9 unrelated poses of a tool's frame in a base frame.
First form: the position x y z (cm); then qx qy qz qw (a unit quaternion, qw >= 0).
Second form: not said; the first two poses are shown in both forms.
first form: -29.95 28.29 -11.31 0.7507 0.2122 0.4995 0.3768
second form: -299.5 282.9 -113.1 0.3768 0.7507 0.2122 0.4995
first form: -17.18 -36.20 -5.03 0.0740 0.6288 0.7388 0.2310
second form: -171.8 -362.0 -50.3 0.2310 0.0740 0.6288 0.7388
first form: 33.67 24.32 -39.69 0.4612 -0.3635 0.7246 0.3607
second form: 336.7 243.2 -396.9 0.3607 0.4612 -0.3635 0.7246
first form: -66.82 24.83 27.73 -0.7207 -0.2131 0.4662 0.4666
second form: -668.2 248.3 277.3 0.4666 -0.7207 -0.2131 0.4662
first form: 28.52 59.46 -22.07 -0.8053 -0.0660 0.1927 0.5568
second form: 285.2 594.6 -220.7 0.5568 -0.8053 -0.0660 0.1927
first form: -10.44 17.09 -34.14 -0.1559 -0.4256 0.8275 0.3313
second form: -104.4 170.9 -341.4 0.3313 -0.1559 -0.4256 0.8275
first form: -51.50 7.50 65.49 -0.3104 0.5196 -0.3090 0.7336
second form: -515.0 75.0 654.9 0.7336 -0.3104 0.5196 -0.3090
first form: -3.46 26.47 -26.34 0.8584 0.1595 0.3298 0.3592
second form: -34.6 264.7 -263.4 0.3592 0.8584 0.1595 0.3298
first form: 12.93 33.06 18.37 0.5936 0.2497 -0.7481 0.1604
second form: 129.3 330.6 183.7 0.1604 0.5936 0.2497 -0.7481
